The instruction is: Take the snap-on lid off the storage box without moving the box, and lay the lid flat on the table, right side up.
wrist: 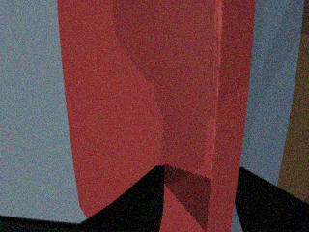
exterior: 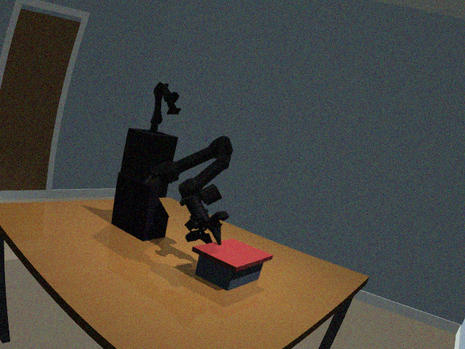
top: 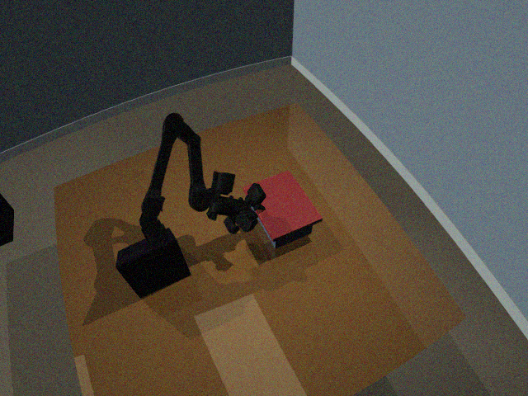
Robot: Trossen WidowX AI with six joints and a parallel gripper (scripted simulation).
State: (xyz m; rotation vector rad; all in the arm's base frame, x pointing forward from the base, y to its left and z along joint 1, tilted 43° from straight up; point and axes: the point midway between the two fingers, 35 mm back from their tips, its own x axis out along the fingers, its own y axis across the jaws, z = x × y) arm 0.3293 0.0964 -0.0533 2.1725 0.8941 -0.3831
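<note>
Right now the red lid is 80 mm ahead of my gripper tip and 10 mm above it. The rest, counted from my gripper tip: blue-grey storage box 80 mm ahead, 40 mm below.
</note>
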